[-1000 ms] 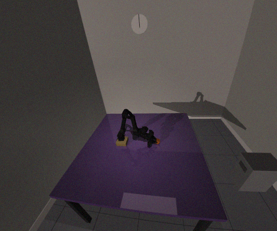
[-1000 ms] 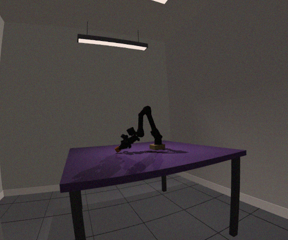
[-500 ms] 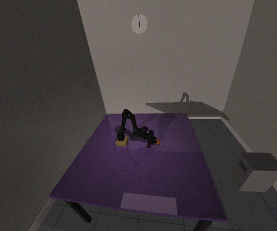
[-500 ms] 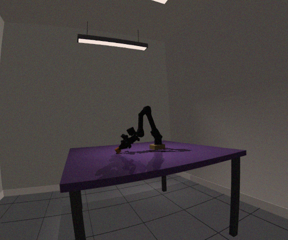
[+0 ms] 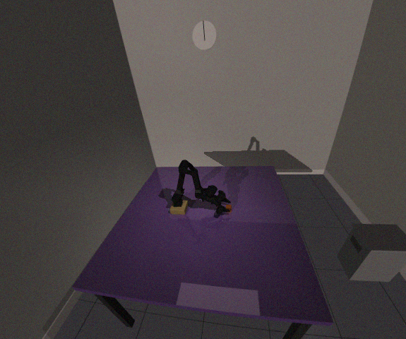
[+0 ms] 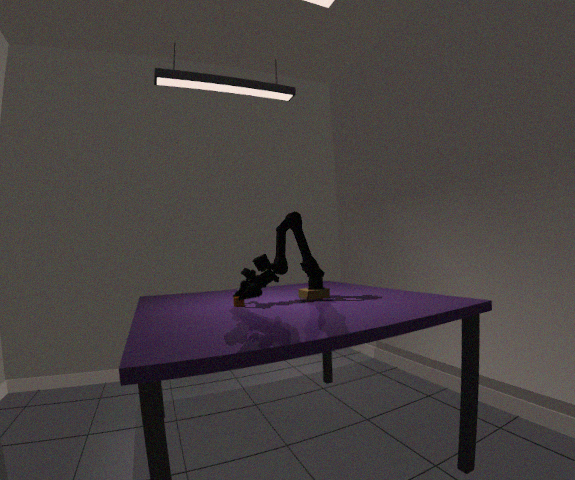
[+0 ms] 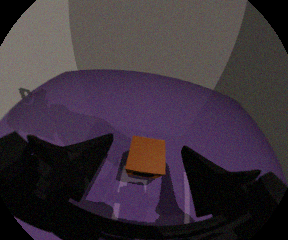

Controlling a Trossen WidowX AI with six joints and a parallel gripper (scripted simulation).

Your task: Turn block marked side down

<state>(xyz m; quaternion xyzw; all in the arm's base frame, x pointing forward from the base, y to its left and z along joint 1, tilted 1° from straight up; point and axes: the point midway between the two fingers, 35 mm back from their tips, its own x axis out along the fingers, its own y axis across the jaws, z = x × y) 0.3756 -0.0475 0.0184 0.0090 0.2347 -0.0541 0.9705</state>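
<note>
My gripper tip is now 2 cm past the block and 2 cm above it.
</note>
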